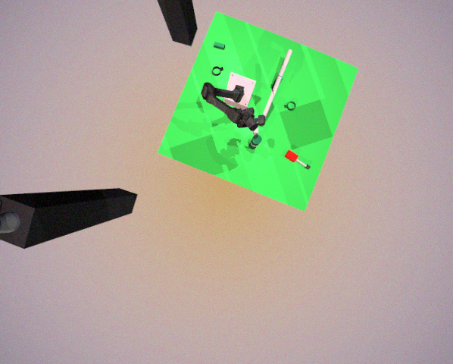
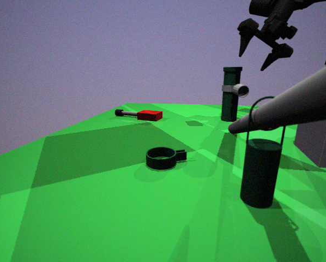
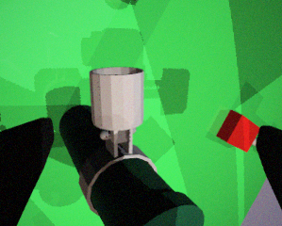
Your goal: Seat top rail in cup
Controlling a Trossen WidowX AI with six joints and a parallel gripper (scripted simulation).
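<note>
Now: gripper tip 9 cm above the rail-end cup, 3 cm short of it and 2 cm to the left of it. The rest, counted from my gripper tip: cylinder 62 cm to the left, 47 cm behind, 20 cm below; then red-headed hammer 45 cm ahead, 20 cm below, 9 cm to the right; then line post 43 cm to the left, 11 cm below, 7 cm ahead.
</note>
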